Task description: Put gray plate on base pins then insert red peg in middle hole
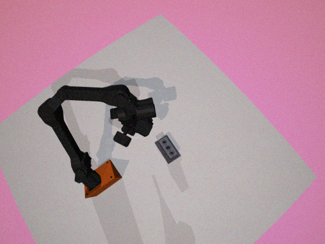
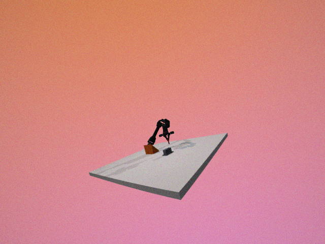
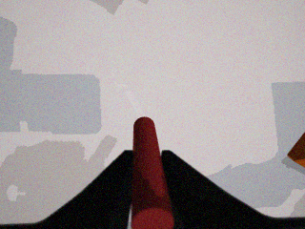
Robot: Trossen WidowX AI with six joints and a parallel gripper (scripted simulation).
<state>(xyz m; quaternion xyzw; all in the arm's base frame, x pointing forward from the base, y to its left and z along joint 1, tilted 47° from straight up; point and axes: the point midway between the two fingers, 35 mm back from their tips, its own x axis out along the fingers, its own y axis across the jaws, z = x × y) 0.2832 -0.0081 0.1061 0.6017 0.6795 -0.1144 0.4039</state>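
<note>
Right now the gray plate is 150 mm to the right of my gripper tip, 70 mm below it and 60 mm ahead of it. The rest, counted from my gripper tip: red peg (right at my gripper tip).
</note>
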